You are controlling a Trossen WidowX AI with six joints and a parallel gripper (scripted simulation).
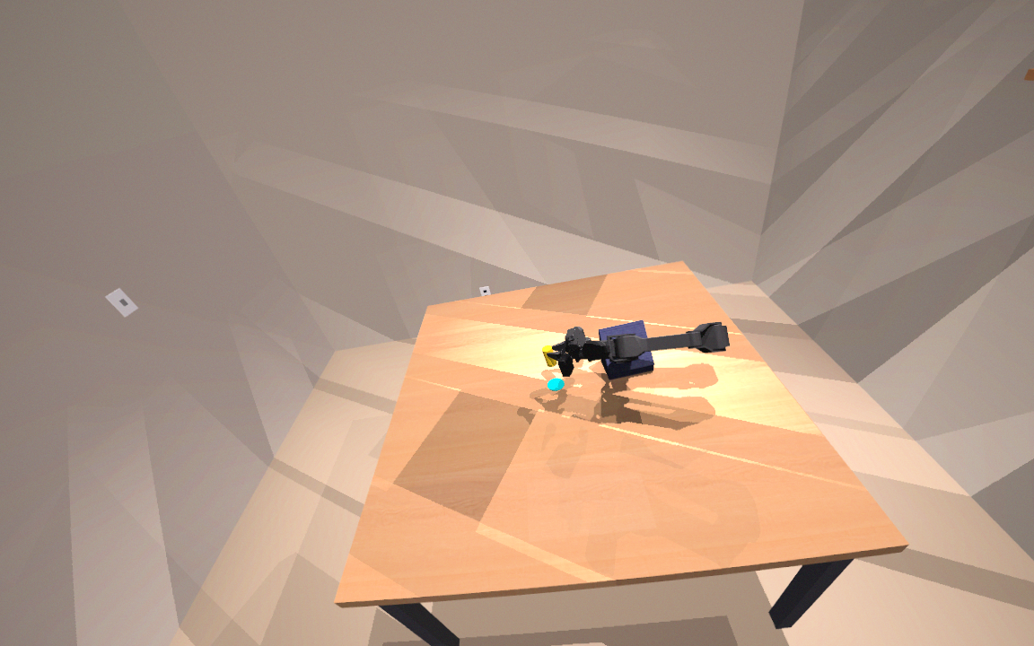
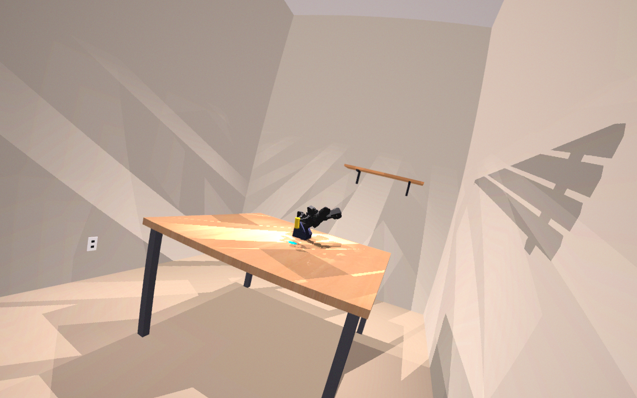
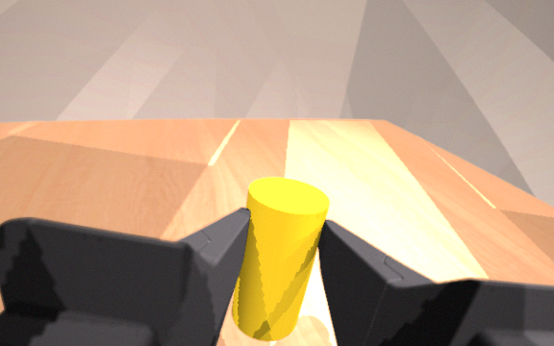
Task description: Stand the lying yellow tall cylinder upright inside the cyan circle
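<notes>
Right now my gripper tip is 160 mm above the cyan circle. The rest, counted from my gripper tip: yellow tall cylinder: 20 mm below.
</notes>
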